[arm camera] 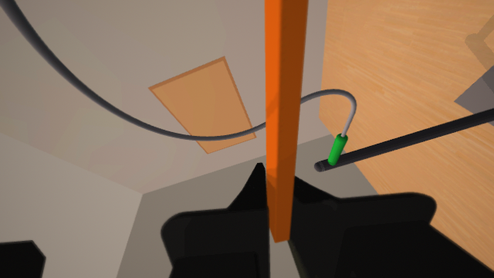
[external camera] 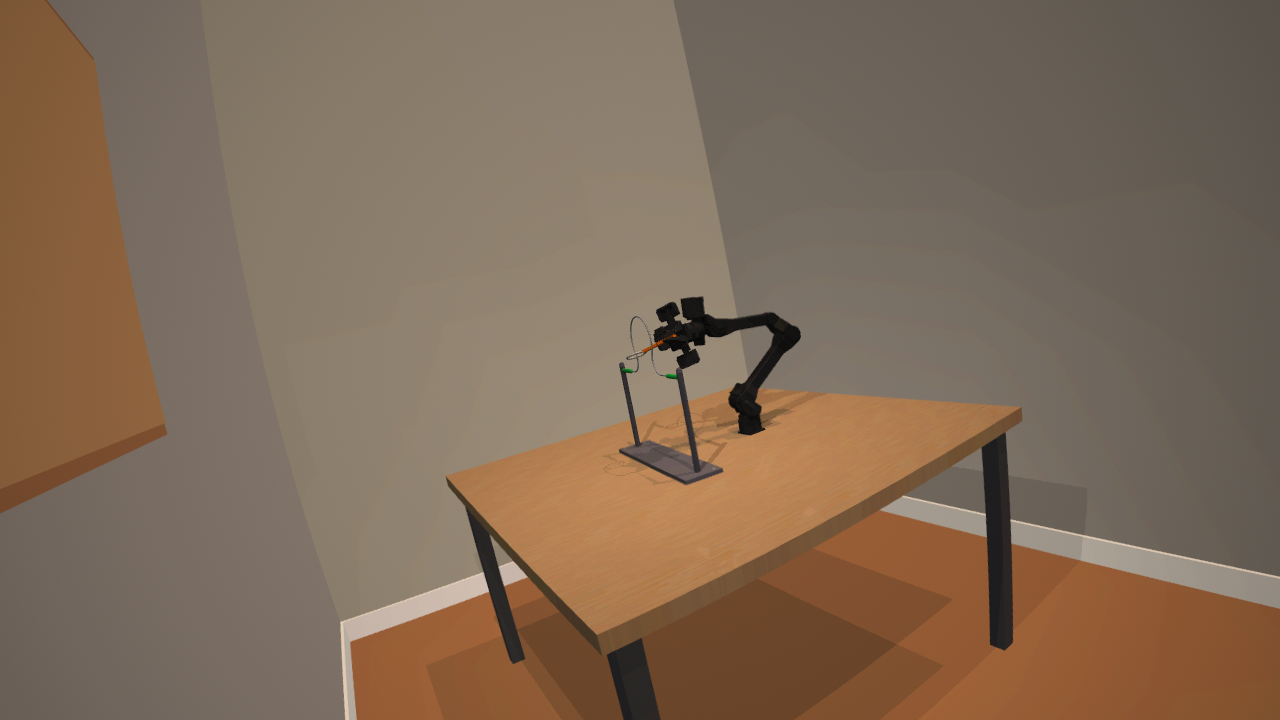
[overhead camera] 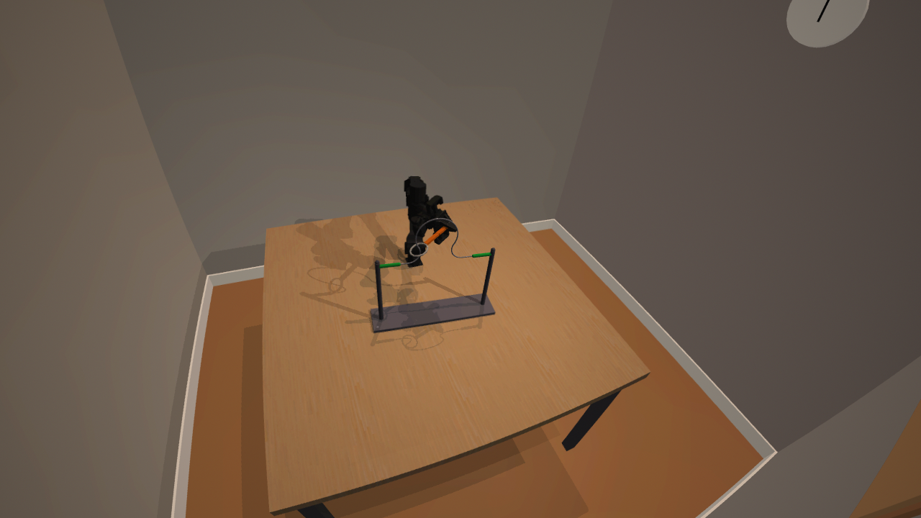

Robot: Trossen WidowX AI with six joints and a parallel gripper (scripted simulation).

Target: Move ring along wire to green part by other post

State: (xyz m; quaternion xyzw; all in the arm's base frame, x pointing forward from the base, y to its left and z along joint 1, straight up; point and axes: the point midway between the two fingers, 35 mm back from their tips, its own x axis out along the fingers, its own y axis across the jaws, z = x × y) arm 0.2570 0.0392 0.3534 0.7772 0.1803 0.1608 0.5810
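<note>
Now: gripper tip 10 cm to the left of the ring with orange handle and 3 cm above it.
</note>
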